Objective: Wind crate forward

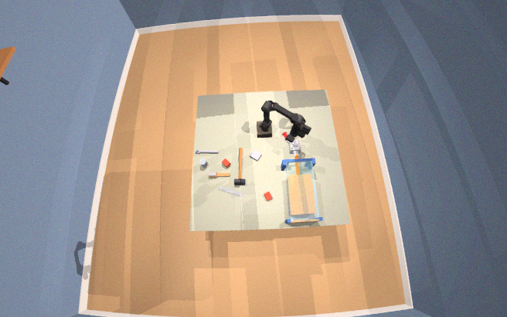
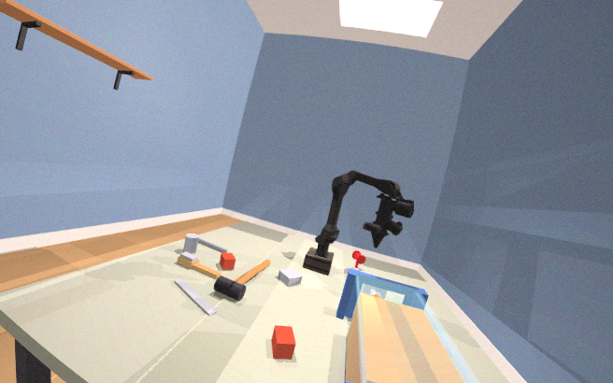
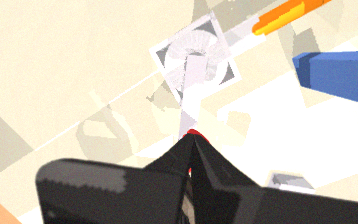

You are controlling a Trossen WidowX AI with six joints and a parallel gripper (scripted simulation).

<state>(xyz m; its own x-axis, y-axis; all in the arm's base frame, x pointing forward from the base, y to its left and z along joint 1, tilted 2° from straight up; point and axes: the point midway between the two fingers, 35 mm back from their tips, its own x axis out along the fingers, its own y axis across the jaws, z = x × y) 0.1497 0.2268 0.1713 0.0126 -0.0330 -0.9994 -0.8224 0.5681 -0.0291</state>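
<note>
Now: gripper tip 80 mm above the red knob, 50 mm to the left of it and 30 mm past it. Also, from my gripper tip: blue steel frame 180 mm ahead, 110 mm below, 40 mm to the left; white hand winch 180 mm below, 20 mm to the left, 10 mm ahead; crank arm 110 mm below, 20 mm to the right, 10 mm behind.
</note>
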